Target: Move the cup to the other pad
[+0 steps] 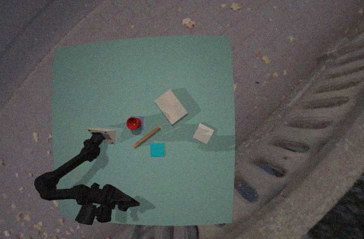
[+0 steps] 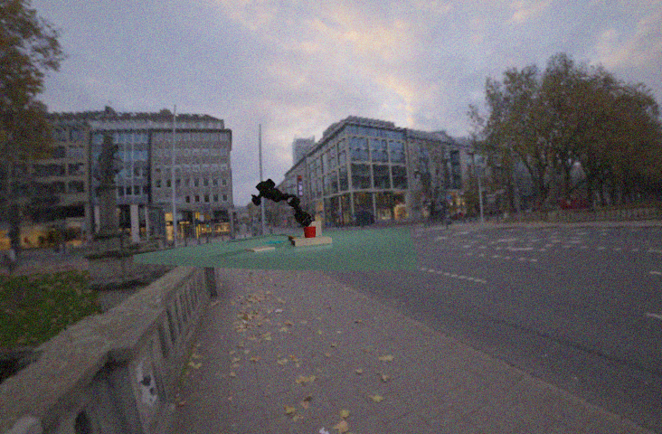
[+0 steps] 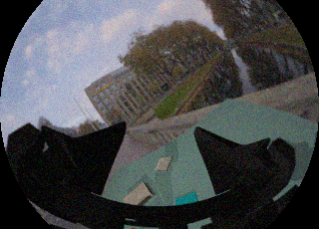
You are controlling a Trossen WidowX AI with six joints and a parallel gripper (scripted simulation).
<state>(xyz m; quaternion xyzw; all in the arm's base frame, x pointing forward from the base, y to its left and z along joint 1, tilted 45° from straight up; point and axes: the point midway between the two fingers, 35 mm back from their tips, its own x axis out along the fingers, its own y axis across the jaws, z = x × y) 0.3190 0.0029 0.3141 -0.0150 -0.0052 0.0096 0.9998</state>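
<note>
Right now the red cup is 29 cm to the left of my gripper tip, 28 cm below it and 11 cm behind it. Also, from my gripper tip: teal pad: 33 cm below, 13 cm to the left, 2 cm ahead; blue-violet pad: 33 cm below, 30 cm to the left, 11 cm behind; wooden stick: 32 cm below, 21 cm to the left, 4 cm behind.
</note>
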